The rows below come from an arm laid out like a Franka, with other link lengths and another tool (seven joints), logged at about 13 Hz.
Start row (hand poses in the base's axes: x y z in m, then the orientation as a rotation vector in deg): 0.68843 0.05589 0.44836 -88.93 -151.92 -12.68
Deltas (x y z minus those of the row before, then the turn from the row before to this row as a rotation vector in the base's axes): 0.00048 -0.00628 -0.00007 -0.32 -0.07 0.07; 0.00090 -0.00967 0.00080 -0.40 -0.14 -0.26; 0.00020 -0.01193 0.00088 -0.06 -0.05 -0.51; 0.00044 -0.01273 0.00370 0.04 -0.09 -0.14; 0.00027 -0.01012 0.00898 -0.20 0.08 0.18; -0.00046 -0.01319 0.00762 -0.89 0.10 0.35; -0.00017 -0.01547 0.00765 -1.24 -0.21 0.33; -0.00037 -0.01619 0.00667 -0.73 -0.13 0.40; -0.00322 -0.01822 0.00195 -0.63 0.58 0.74
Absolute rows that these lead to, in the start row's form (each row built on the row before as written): 0.68891 0.04961 0.44829 -88.95 -152.19 -12.32; 0.68981 0.03994 0.44909 -89.46 -152.32 -11.93; 0.69001 0.02801 0.44997 -90.19 -152.02 -11.92; 0.69045 0.01528 0.45367 -90.40 -151.96 -12.05; 0.69072 0.00516 0.46265 -90.19 -152.14 -11.72; 0.69026 -0.00803 0.47027 -89.93 -152.78 -10.47; 0.69009 -0.02350 0.47792 -89.89 -153.81 -9.01; 0.68972 -0.03969 0.48459 -89.58 -154.57 -8.14; 0.68650 -0.05791 0.48654 -88.52 -154.99 -6.82
